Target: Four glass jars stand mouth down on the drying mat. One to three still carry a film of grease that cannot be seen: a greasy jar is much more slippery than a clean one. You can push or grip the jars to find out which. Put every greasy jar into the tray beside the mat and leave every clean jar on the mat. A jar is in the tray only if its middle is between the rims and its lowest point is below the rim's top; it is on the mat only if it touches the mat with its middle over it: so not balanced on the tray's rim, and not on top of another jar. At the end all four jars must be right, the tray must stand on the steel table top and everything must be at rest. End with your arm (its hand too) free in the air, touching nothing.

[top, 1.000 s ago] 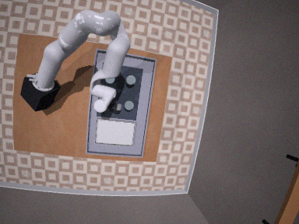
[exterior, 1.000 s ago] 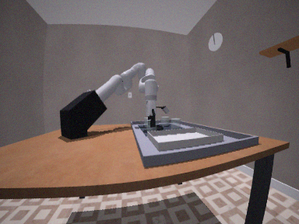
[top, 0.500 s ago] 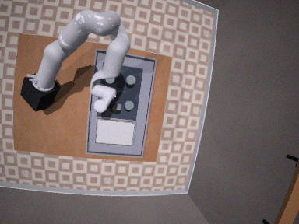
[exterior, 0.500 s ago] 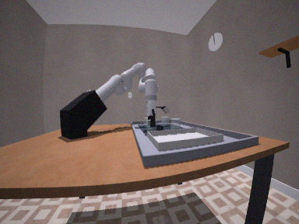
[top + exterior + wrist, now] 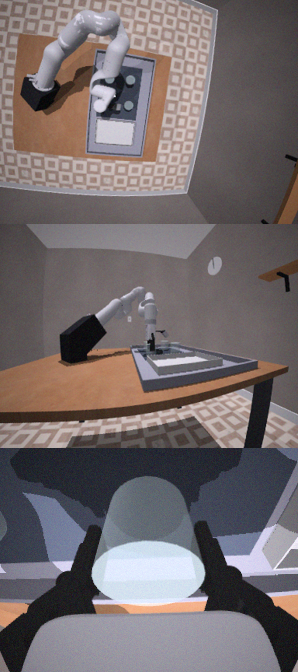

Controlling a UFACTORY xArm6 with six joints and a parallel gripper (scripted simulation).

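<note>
My hand is 10 cm short of the white tray, 23 cm to the left of it and 4 cm above it. Round my hand: dark drying mat: 9 cm ahead, 9 cm to the left, 5 cm below; then steel table top: 11 cm ahead, 2 cm to the right, 5 cm below.
</note>
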